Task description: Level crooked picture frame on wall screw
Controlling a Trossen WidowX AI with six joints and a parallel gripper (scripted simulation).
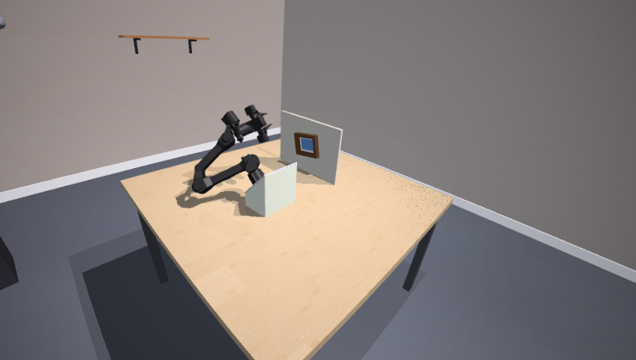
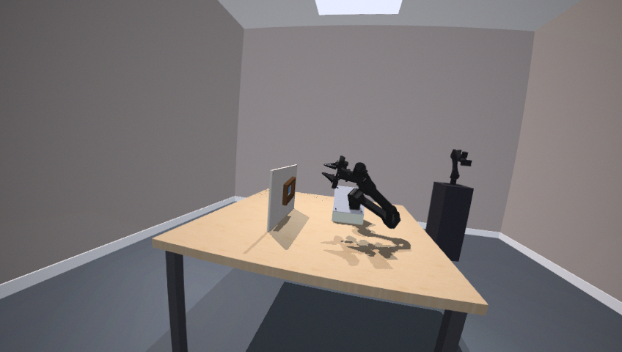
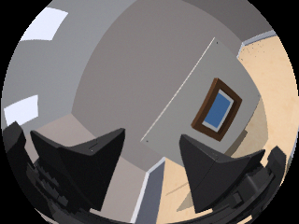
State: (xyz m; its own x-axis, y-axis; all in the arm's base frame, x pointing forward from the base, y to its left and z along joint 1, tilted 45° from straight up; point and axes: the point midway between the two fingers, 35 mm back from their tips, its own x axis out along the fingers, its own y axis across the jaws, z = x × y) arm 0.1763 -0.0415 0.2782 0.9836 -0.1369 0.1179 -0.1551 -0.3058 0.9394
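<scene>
Right now the small picture frame is 200 mm ahead of my gripper tip, 160 mm below it and 100 mm to the right of it. Round my gripper tip: grey wall panel: 220 mm ahead, 180 mm below, 80 mm to the right.
</scene>
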